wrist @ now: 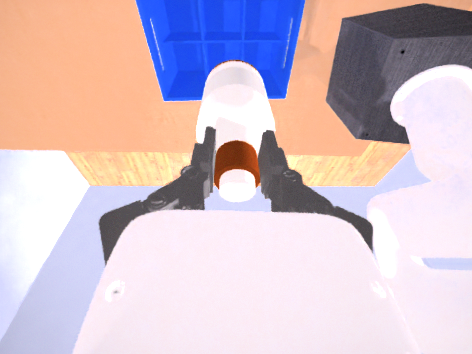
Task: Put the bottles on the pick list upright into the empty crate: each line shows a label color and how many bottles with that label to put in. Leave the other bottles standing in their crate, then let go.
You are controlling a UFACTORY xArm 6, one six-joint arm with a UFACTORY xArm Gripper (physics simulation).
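Frame: origin at the arm's base, x right, y ahead, z up, level; centimetres.
Seen in the pictures: gripper, fingertip midpoint: (237, 144); arm's base, link origin: (430, 99).
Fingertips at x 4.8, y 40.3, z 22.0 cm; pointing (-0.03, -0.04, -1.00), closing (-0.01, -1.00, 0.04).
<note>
Offsets run from my fingertips to a thing's top centre. "spot": to the spot under its first point. Level surfaces: height alone.
A bottle {dz +3.6, dx -1.3, dy -0.2 cm} (235, 107) with a white label, a brown neck and a white cap is held between the two dark fingers of my gripper (237, 144). My gripper is shut on it at the neck end, and the body points away toward the top of the view. A blue crate {spot: dz -35.8, dx -10.8, dy +11.9 cm} (175, 86) with dividers lies beyond the bottle at the top centre. The compartments that show hold no bottles; the bottle hides part of its near side, and its far part is cut off by the view. The pick list and the other bottles do not show.
A dark grey block (367, 75) stands on the table {dz -47.3 cm} (75, 90) to the right of the crate. White arm parts (440, 130) show at the right, partly in front of the block. The table's wooden front edge (125, 169) runs below the crate.
</note>
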